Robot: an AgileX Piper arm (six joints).
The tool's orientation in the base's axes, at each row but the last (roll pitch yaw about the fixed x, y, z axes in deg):
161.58 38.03 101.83
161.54 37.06 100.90
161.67 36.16 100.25
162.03 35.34 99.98
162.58 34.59 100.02
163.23 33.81 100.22
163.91 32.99 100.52
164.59 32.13 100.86
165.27 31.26 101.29
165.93 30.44 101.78
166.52 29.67 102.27
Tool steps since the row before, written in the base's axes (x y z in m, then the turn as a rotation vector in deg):
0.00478 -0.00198 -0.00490 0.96 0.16 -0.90
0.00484 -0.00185 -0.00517 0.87 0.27 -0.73
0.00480 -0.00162 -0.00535 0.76 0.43 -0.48
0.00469 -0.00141 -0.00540 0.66 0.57 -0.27
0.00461 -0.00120 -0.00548 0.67 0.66 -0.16
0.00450 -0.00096 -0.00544 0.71 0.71 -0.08
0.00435 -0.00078 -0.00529 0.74 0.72 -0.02
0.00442 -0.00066 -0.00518 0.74 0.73 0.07
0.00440 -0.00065 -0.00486 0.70 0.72 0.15
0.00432 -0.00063 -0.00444 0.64 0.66 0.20
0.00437 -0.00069 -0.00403 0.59 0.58 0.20
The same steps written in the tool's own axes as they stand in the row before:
0.00072 0.00227 0.00672 0.52 0.69 1.00
0.00094 0.00235 0.00687 0.52 0.69 0.78
0.00118 0.00240 0.00687 0.52 0.71 0.47
0.00133 0.00241 0.00675 0.52 0.72 0.19
0.00148 0.00244 0.00668 0.53 0.79 0.07
0.00158 0.00249 0.00649 0.52 0.86 0.00
0.00157 0.00251 0.00623 0.49 0.91 -0.05
0.00150 0.00269 0.00611 0.45 0.93 -0.12
0.00124 0.00280 0.00583 0.41 0.91 -0.20
0.00096 0.00286 0.00545 0.34 0.84 -0.24
0.00060 0.00301 0.00514 0.28 0.77 -0.22

